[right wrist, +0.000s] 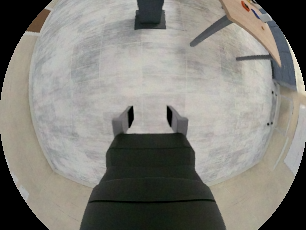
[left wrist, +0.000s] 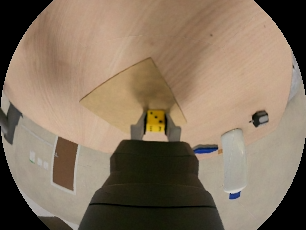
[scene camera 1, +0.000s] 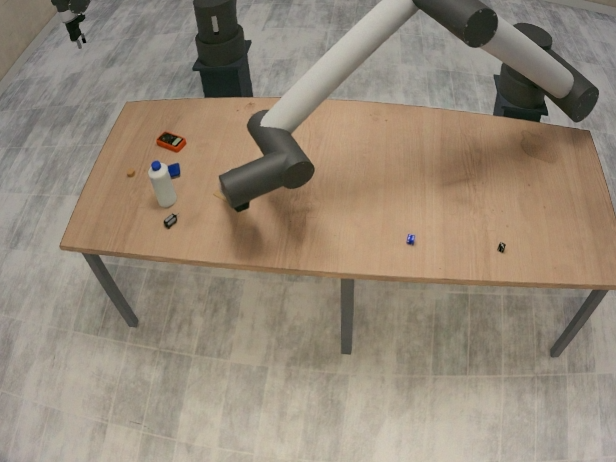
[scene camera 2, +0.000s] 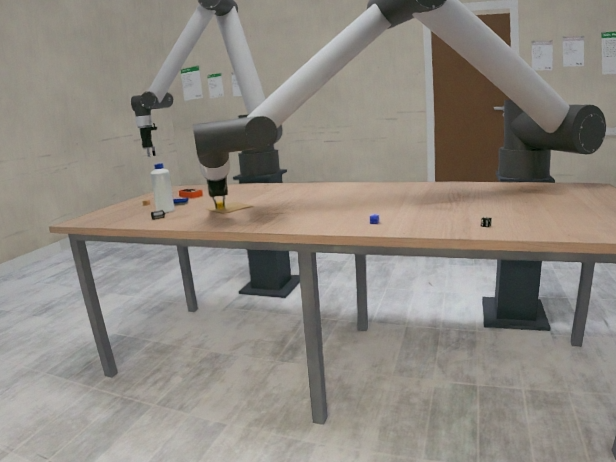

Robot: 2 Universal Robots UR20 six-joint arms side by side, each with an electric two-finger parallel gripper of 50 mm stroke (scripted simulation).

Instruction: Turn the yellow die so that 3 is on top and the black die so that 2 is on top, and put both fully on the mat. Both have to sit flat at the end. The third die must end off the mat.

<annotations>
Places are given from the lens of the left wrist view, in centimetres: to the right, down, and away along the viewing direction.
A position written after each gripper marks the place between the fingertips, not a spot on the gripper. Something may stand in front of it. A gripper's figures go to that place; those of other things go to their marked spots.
left gripper (left wrist: 155, 119): 0, 0, 16
tan mat (left wrist: 120, 100): -4, -2, 14
white bottle (left wrist: 235, 162): 20, 11, 18
The marked spots on the tan mat and the white bottle are 28 cm apart.
</annotations>
